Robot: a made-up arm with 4 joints. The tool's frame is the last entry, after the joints. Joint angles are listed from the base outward.
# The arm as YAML. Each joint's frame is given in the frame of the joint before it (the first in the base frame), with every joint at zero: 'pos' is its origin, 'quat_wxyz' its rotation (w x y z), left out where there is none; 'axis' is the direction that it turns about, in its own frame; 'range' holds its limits. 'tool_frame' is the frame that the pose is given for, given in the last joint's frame.
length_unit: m
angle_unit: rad
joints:
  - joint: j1
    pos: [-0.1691, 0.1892, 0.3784]
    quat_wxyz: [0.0, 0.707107, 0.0, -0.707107]
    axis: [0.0, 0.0, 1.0]
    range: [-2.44, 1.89]
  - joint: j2
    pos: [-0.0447, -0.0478, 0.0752]
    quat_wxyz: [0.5, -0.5, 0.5, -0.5]
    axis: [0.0, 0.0, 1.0]
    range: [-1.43, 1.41]
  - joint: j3
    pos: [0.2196, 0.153, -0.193]
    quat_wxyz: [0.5, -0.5, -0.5, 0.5]
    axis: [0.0, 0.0, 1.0]
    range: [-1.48, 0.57]
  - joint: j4
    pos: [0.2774, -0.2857, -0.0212]
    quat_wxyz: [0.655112, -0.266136, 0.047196, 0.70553]
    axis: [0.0, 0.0, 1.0]
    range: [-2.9, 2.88]
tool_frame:
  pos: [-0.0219, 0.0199, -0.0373]
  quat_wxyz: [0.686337, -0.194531, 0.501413, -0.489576]
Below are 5 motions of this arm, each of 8 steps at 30 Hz.
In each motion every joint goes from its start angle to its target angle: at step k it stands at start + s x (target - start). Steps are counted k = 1, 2, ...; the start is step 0. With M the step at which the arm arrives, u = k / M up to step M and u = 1 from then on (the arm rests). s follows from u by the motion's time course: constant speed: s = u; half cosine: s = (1 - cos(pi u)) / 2; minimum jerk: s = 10 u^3 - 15 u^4 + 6 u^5.
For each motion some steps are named. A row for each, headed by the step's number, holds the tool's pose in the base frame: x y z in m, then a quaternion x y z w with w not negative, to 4 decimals.
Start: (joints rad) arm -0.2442 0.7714 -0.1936 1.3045
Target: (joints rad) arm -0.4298 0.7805 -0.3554 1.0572
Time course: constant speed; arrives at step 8
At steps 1, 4, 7, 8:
1: 0.2083 0.1937 0.2331 -0.1865 -0.2637 -0.0313 0.9459
4: 0.1895 0.2243 0.2261 -0.1043 -0.2118 -0.0553 0.9702
7: 0.1703 0.2557 0.2249 -0.0211 -0.1565 -0.0753 0.9846
8: 0.1638 0.2662 0.2258 0.0066 -0.1375 -0.0810 0.9872

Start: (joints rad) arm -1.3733 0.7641 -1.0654 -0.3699
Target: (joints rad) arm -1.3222 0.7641 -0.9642 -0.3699
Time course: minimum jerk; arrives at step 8
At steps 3, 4, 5, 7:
3: -0.0441 0.3860 0.5774 0.6868 0.6380 0.1105 0.3303
4: -0.0377 0.3899 0.5685 0.6871 0.6333 0.1004 0.3416
5: -0.0312 0.3934 0.5595 0.6873 0.6285 0.0903 0.3529
7: -0.0237 0.3969 0.5490 0.6872 0.6227 0.0787 0.3658

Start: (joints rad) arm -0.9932 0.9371 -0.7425 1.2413
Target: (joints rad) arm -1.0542 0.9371 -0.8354 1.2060
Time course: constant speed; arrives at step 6
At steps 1, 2, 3, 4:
1: 0.0524 0.4039 0.3347 0.3674 -0.0137 -0.0947 0.9251
2: 0.0482 0.4073 0.3417 0.3792 -0.0065 -0.0925 0.9207
3: 0.0441 0.4104 0.3489 0.3909 0.0006 -0.0901 0.9160
4: 0.0399 0.4132 0.3562 0.4026 0.0077 -0.0877 0.9111

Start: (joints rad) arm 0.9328 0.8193 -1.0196 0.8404
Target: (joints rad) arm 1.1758 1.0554 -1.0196 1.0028
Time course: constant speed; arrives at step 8
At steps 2, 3, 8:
2: -0.0274 0.1401 0.1180 -0.4072 0.0771 -0.1808 0.8920
3: -0.0231 0.1283 0.1253 -0.4234 0.0623 -0.1867 0.8843
8: -0.0047 0.0750 0.1702 -0.5038 -0.0122 -0.2110 0.8376

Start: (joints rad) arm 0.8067 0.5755 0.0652 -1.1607
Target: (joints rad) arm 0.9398 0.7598 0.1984 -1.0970
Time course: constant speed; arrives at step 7
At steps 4, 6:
4: 0.2878 0.1629 0.3791 -0.0007 0.0938 -0.4995 0.8612
6: 0.2906 0.1510 0.4143 -0.0197 0.0490 -0.5026 0.8629

